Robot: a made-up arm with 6 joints. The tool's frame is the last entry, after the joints. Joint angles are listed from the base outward.
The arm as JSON. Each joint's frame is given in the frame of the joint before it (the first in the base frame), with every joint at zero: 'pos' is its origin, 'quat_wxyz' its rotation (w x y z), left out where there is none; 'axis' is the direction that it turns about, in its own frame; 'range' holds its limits. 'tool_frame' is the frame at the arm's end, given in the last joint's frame.
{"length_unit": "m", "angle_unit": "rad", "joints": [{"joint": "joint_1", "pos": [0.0, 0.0, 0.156], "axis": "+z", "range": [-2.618, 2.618]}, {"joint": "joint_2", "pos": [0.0, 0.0, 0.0], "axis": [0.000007, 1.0, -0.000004], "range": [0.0, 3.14]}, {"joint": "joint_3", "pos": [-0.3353, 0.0, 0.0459], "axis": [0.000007, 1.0, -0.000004], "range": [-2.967, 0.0]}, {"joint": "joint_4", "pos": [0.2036, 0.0, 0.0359], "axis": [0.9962, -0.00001, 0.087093], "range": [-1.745, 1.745]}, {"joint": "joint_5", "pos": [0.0, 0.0, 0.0], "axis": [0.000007, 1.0, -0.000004], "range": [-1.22, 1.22]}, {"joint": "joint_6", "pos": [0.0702, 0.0, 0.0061], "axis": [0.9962, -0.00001, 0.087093], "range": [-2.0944, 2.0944]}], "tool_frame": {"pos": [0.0, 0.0, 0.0], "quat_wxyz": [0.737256, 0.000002, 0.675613, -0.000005]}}
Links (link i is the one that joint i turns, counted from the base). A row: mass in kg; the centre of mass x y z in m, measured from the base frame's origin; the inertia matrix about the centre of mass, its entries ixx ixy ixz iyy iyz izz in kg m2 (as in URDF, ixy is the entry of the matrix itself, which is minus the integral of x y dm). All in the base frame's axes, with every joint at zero. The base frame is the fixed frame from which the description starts. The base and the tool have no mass.
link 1: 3.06; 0.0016 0.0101 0.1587; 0.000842 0 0 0.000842 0 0.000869
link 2: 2.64; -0.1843 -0.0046 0.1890; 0.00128 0 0.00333 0.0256 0 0.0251
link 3: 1.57; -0.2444 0.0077 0.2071; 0.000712 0 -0.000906 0.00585 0 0.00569
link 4: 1.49; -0.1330 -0.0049 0.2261; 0.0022 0 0.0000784 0.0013 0 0.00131
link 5: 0.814; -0.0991 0.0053 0.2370; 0.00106 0 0.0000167 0.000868 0 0.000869
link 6: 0.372; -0.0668 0.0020 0.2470; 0.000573 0 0.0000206 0.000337 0 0.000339
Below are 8 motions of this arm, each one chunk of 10 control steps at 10 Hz.
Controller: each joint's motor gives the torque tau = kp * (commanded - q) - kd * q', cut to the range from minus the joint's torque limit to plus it. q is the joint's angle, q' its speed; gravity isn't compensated. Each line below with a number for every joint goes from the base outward.
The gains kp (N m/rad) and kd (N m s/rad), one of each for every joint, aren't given. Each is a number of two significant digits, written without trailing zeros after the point. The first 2 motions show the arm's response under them.
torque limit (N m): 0.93 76 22 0.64 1.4 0.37
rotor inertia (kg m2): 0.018 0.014 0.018 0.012 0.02 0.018
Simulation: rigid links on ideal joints. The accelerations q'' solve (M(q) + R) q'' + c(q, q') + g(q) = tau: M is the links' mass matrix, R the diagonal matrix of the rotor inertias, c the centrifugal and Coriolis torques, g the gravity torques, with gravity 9.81 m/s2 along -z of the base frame. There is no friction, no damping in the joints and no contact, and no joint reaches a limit. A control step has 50 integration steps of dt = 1/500 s. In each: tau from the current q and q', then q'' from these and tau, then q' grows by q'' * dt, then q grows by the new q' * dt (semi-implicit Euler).
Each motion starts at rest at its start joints. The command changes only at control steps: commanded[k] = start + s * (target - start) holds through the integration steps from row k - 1 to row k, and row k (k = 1, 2, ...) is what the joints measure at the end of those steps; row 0 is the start. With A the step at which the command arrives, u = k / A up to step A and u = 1 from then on. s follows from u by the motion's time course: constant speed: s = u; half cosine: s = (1 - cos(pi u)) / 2; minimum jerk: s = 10 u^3 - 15 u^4 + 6 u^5; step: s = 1 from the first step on.
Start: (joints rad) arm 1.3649 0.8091 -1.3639 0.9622 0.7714 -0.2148
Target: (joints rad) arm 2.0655 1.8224 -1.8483 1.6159 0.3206 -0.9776
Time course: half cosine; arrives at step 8
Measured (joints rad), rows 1 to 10:
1: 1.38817 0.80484 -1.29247 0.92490 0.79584 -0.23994
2: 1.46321 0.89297 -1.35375 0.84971 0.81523 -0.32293
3: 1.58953 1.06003 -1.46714 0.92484 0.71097 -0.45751
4: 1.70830 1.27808 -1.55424 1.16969 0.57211 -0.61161
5: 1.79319 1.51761 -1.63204 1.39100 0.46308 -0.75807
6: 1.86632 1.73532 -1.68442 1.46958 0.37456 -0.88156
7: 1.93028 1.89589 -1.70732 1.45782 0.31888 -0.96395
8: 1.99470 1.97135 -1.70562 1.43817 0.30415 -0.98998
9: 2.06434 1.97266 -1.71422 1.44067 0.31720 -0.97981
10: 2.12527 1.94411 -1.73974 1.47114 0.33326 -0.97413
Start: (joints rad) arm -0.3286 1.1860 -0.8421 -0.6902 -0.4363 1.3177
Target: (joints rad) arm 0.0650 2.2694 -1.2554 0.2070 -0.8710 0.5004
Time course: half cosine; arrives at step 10
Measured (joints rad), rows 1 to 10:
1: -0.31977 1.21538 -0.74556 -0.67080 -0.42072 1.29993
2: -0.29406 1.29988 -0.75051 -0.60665 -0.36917 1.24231
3: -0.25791 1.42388 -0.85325 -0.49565 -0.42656 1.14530
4: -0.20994 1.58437 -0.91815 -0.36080 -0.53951 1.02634
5: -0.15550 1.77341 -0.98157 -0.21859 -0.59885 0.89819
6: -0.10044 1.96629 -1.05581 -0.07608 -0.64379 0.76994
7: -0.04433 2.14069 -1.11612 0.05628 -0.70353 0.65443
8: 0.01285 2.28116 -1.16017 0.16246 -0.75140 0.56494
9: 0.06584 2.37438 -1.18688 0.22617 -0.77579 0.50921
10: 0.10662 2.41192 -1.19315 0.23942 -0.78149 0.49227
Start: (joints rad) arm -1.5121 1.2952 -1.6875 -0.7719 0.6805 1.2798
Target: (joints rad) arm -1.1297 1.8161 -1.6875 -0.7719 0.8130 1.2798
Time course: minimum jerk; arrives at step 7
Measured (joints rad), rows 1 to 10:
1: -1.50823 1.30415 -1.59770 -0.73299 0.71753 1.28018
2: -1.47633 1.38401 -1.58448 -0.63402 0.78946 1.28036
3: -1.41477 1.50610 -1.59848 -0.61954 0.80002 1.28180
4: -1.33947 1.66137 -1.59573 -0.67690 0.80169 1.28098
5: -1.26411 1.81979 -1.57900 -0.69010 0.81891 1.27865
6: -1.18726 1.92908 -1.55890 -0.63208 0.83204 1.27790
7: -1.11094 1.96136 -1.55727 -0.57593 0.83454 1.27867
8: -1.04757 1.94314 -1.57796 -0.58723 0.83357 1.27949
9: -0.99847 1.91885 -1.59149 -0.64616 0.83341 1.27951
10: -0.96747 1.91146 -1.58947 -0.67183 0.83515 1.27879

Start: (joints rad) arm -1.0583 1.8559 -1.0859 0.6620 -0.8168 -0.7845
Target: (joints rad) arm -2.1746 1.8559 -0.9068 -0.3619 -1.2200 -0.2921
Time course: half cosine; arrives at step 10
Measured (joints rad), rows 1 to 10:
1: -1.06652 1.91071 -1.00730 0.65051 -0.80444 -0.77384
2: -1.09305 1.97007 -0.95995 0.61451 -0.74225 -0.74212
3: -1.14060 1.97026 -0.97002 0.50053 -0.77213 -0.68353
4: -1.21209 1.95236 -0.95321 0.31470 -0.88333 -0.60953
5: -1.31096 1.94772 -0.92082 0.11884 -0.95979 -0.53247
6: -1.43564 1.95164 -0.89514 -0.05249 -1.00130 -0.45651
7: -1.58548 1.95398 -0.87492 -0.19704 -1.05028 -0.38726
8: -1.76103 1.95393 -0.86029 -0.31520 -1.10236 -0.33287
9: -1.96155 1.95403 -0.85272 -0.39584 -1.13577 -0.29933
10: -2.17887 1.95517 -0.85242 -0.41889 -1.14342 -0.28950

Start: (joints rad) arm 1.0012 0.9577 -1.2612 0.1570 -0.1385 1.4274
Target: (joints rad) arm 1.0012 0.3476 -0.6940 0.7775 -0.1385 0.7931
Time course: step
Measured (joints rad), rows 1 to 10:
1: 0.99969 0.48680 -0.53977 0.35540 -0.18144 1.31616
2: 1.00287 0.19494 -0.40195 0.81206 0.06374 1.01200
3: 1.00198 0.25268 -0.64129 0.94774 0.06029 0.67812
4: 0.99974 0.28550 -0.64606 0.81280 -0.15967 0.54710
5: 1.00108 0.27939 -0.56575 0.68243 -0.14777 0.61921
6: 1.00211 0.27525 -0.58327 0.68720 -0.04547 0.81985
7: 1.00159 0.27623 -0.60165 0.76167 -0.05889 0.86611
8: 1.00094 0.27633 -0.59362 0.79357 -0.09887 0.79076
9: 1.00093 0.27609 -0.59117 0.76491 -0.09526 0.77608
10: 1.00114 0.27618 -0.59351 0.73501 -0.08158 0.79816

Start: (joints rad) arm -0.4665 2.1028 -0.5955 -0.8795 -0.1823 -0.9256
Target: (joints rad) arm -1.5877 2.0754 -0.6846 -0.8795 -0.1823 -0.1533
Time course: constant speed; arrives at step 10
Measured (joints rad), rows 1 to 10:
1: -0.48045 2.16882 -0.58517 -0.87906 -0.17880 -0.86102
2: -0.51970 2.20110 -0.60186 -0.87942 -0.16342 -0.75988
3: -0.58432 2.19276 -0.61616 -0.88106 -0.17134 -0.68117
4: -0.67447 2.18581 -0.61885 -0.88099 -0.17796 -0.61091
5: -0.78956 2.18414 -0.62833 -0.87924 -0.17290 -0.53350
6: -0.92878 2.18308 -0.63973 -0.87882 -0.17194 -0.45421
7: -1.09178 2.18145 -0.64882 -0.87992 -0.17418 -0.37718
8: -1.27792 2.17975 -0.65883 -0.88083 -0.17450 -0.30049
9: -1.47837 2.17808 -0.66894 -0.87990 -0.17208 -0.22296
10: -1.66489 2.17541 -0.67449 -0.87572 -0.16562 -0.14525

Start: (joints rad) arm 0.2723 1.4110 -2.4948 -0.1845 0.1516 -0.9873
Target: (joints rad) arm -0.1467 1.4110 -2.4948 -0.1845 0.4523 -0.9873
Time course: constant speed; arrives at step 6
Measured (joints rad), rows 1 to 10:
1: 0.20906 1.41159 -2.46020 -0.16613 0.21413 -0.98753
2: 0.13341 1.42940 -2.44361 -0.16176 0.31748 -0.98909
3: 0.06321 1.44331 -2.43372 -0.16920 0.38573 -0.98986
4: -0.00812 1.44678 -2.43404 -0.17152 0.43017 -0.98973
5: -0.07918 1.44176 -2.44005 -0.17002 0.47461 -0.98944
6: -0.14889 1.43469 -2.44571 -0.17027 0.52352 -0.98935
7: -0.15361 1.43075 -2.44740 -0.19078 0.53787 -0.98979
8: -0.14642 1.43080 -2.44685 -0.18236 0.52388 -0.98983
9: -0.14615 1.43262 -2.44512 -0.16128 0.51860 -0.98929
10: -0.14604 1.43446 -2.44358 -0.15796 0.52340 -0.98911

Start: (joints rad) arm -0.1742 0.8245 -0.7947 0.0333 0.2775 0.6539
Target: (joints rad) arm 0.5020 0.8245 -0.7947 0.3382 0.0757 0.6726
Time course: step
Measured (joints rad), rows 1 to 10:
1: -0.11977 0.80626 -0.67541 0.20485 0.15591 0.66800
2: 0.03889 0.79637 -0.64997 0.42566 0.14370 0.68069
3: 0.30117 0.79485 -0.69817 0.42062 0.15549 0.67865
4: 0.59361 0.79270 -0.68836 0.30384 0.13906 0.67231
5: 0.78406 0.79513 -0.67596 0.25900 0.15547 0.67098
6: 0.87072 0.79829 -0.68274 0.30301 0.16499 0.67288
7: 0.85266 0.79912 -0.68484 0.34577 0.15420 0.67425
8: 0.72934 0.79829 -0.68268 0.33913 0.15030 0.67421
9: 0.51937 0.79650 -0.68242 0.31243 0.15364 0.67351
10: 0.37683 0.79701 -0.68289 0.30410 0.15172 0.67374

